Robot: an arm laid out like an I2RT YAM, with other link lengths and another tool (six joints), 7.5 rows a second.
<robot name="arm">
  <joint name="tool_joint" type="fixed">
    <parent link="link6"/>
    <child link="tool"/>
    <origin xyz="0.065 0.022 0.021" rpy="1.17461 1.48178 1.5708"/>
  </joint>
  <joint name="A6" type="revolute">
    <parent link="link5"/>
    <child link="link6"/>
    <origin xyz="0.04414 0 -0.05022"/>
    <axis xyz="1 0 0"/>
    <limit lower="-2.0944" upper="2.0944"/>
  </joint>
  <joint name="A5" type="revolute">
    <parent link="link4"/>
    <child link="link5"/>
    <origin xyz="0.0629 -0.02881 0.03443"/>
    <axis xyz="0 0 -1"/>
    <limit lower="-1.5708" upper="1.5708"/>
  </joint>
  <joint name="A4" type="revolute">
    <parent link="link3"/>
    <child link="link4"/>
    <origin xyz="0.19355 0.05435 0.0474"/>
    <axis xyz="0 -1 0"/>
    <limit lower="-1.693" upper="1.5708"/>
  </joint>
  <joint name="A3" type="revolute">
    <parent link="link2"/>
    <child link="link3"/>
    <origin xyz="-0.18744 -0.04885 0"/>
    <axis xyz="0 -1 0"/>
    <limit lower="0" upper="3.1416"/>
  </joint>
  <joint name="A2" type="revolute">
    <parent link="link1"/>
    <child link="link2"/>
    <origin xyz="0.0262 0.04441 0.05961"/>
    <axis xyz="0 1 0"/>
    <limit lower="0" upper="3.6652"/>
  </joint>
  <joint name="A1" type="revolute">
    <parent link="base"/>
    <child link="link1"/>
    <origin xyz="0 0 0.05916"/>
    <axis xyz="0 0 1"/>
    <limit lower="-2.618" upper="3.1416"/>
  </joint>
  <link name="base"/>
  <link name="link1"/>
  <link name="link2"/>
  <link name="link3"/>
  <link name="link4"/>
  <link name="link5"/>
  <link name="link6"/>
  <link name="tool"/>
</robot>
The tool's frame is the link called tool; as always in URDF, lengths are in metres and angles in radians.
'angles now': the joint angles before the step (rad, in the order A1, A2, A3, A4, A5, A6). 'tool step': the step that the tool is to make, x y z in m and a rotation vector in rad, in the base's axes. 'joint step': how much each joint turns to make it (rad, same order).
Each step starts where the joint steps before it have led.
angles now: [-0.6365, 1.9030, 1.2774, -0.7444, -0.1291, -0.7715]
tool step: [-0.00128, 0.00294, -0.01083, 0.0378, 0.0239, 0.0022]
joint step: [-0.0003, 0.0442, -0.0001, 0.0026, -0.0164, 0.0004]
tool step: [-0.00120, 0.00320, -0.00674, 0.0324, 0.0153, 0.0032]
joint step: [0.0003, 0.0291, 0.0001, -0.0027, -0.0172, -0.0005]
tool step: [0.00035, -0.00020, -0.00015, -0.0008, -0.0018, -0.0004]
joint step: [0.0000, 0.0007, 0.0000, 0.0027, -0.0004, 0.0005]
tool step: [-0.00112, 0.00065, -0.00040, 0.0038, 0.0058, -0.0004]
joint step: [-0.0004, 0.0001, -0.0019, -0.0050, 0.0004, 0.0000]
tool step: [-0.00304, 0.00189, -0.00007, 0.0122, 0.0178, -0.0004]
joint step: [-0.0008, -0.0001, 0.0000, -0.0217, 0.0007, -0.0005]
